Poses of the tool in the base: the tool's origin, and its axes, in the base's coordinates. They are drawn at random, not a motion.
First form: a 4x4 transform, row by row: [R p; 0 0 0 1], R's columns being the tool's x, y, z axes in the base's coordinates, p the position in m. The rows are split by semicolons.
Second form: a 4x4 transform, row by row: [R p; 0 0 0 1], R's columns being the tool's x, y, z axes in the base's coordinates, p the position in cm. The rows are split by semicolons. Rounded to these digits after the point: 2 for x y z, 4 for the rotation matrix.
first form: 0.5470 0.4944 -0.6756 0.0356; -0.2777 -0.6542 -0.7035 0.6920; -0.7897 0.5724 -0.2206 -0.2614; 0 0 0 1
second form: 0.5470 0.4944 -0.6756 3.56; -0.2777 -0.6542 -0.7035 69.20; -0.7897 0.5724 -0.2206 -26.14; 0 0 0 1
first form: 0.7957 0.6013 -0.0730 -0.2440; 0.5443 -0.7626 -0.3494 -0.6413; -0.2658 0.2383 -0.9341 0.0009; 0 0 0 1
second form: 0.7957 0.6013 -0.0730 -24.40; 0.5443 -0.7626 -0.3494 -64.13; -0.2658 0.2383 -0.9341 0.09; 0 0 0 1
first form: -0.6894 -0.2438 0.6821 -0.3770; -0.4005 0.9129 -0.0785 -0.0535; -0.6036 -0.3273 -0.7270 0.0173; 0 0 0 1
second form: -0.6894 -0.2438 0.6821 -37.70; -0.4005 0.9129 -0.0785 -5.35; -0.6036 -0.3273 -0.7270 1.73; 0 0 0 1
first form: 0.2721 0.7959 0.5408 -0.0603; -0.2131 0.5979 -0.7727 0.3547; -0.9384 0.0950 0.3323 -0.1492; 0 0 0 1
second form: 0.2721 0.7959 0.5408 -6.03; -0.2131 0.5979 -0.7727 35.47; -0.9384 0.0950 0.3323 -14.92; 0 0 0 1
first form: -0.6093 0.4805 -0.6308 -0.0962; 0.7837 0.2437 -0.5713 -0.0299; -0.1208 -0.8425 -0.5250 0.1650; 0 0 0 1
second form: -0.6093 0.4805 -0.6308 -9.62; 0.7837 0.2437 -0.5713 -2.99; -0.1208 -0.8425 -0.5250 16.50; 0 0 0 1
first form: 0.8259 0.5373 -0.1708 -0.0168; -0.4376 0.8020 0.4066 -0.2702; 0.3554 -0.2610 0.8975 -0.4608; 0 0 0 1
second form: 0.8259 0.5373 -0.1708 -1.68; -0.4376 0.8020 0.4066 -27.02; 0.3554 -0.2610 0.8975 -46.08; 0 0 0 1
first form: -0.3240 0.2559 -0.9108 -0.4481; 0.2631 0.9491 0.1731 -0.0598; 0.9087 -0.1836 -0.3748 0.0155; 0 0 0 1
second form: -0.3240 0.2559 -0.9108 -44.81; 0.2631 0.9491 0.1731 -5.98; 0.9087 -0.1836 -0.3748 1.55; 0 0 0 1
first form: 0.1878 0.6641 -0.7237 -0.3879; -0.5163 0.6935 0.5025 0.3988; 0.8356 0.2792 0.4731 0.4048; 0 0 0 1
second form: 0.1878 0.6641 -0.7237 -38.79; -0.5163 0.6935 0.5025 39.88; 0.8356 0.2792 0.4731 40.48; 0 0 0 1
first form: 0.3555 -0.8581 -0.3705 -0.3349; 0.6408 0.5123 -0.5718 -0.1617; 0.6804 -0.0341 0.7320 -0.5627; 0 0 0 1
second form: 0.3555 -0.8581 -0.3705 -33.49; 0.6408 0.5123 -0.5718 -16.17; 0.6804 -0.0341 0.7320 -56.27; 0 0 0 1
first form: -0.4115 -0.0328 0.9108 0.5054; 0.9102 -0.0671 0.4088 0.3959; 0.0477 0.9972 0.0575 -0.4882; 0 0 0 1
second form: -0.4115 -0.0328 0.9108 50.54; 0.9102 -0.0671 0.4088 39.59; 0.0477 0.9972 0.0575 -48.82; 0 0 0 1
